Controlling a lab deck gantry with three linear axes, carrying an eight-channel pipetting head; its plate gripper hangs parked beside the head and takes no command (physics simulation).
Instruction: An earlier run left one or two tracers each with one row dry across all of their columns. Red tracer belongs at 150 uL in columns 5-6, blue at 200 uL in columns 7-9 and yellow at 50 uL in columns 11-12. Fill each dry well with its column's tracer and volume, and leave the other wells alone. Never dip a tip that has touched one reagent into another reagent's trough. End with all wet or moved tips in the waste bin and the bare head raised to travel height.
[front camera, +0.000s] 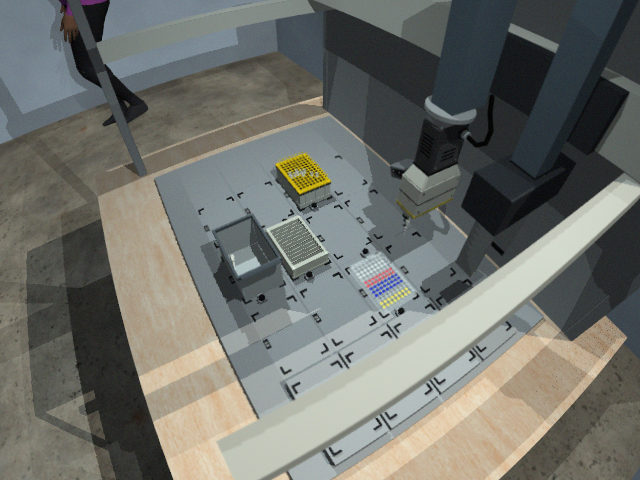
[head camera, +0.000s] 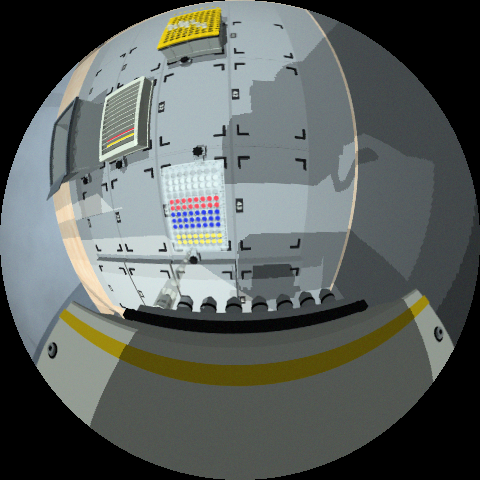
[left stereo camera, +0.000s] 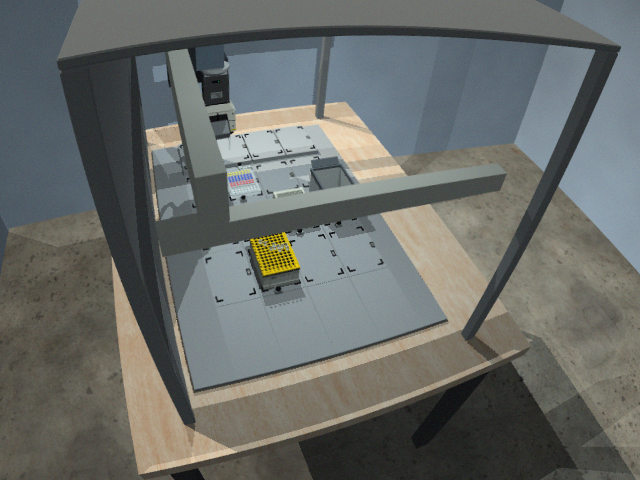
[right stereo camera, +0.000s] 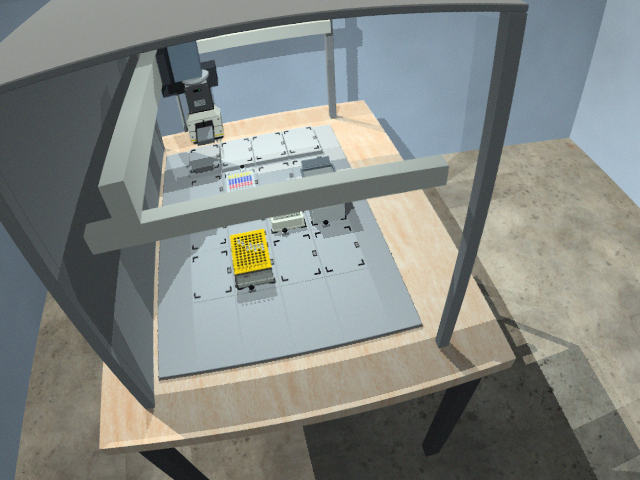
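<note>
The pipetting head (front camera: 429, 188) (head camera: 240, 375) (left stereo camera: 219, 116) (right stereo camera: 205, 124) hangs raised above the deck, to the side of the well plate (front camera: 371, 264) (head camera: 195, 174) (left stereo camera: 244, 192). One clear tip (front camera: 406, 223) (head camera: 172, 286) with no visible colour is on its end nozzle; the other nozzles are bare. The plate shows two red, three blue and two yellow columns; I make out no gap. In the head view, the trough block (front camera: 299, 245) (head camera: 143, 112) shows red and yellow strips. My plate gripper (front camera: 471, 251) hangs beside the head, its jaw state unclear. The waste bin (front camera: 232, 224) (head camera: 75, 120) holds pale items.
A yellow tip rack (front camera: 303, 174) (head camera: 192, 30) (left stereo camera: 273, 254) (right stereo camera: 251, 253) with clear tips in part of its holes stands beyond the trough block. A pale frame beam (front camera: 429, 361) crosses the front view. Gantry beams (left stereo camera: 361, 196) (right stereo camera: 294, 191) cross both stereo views.
</note>
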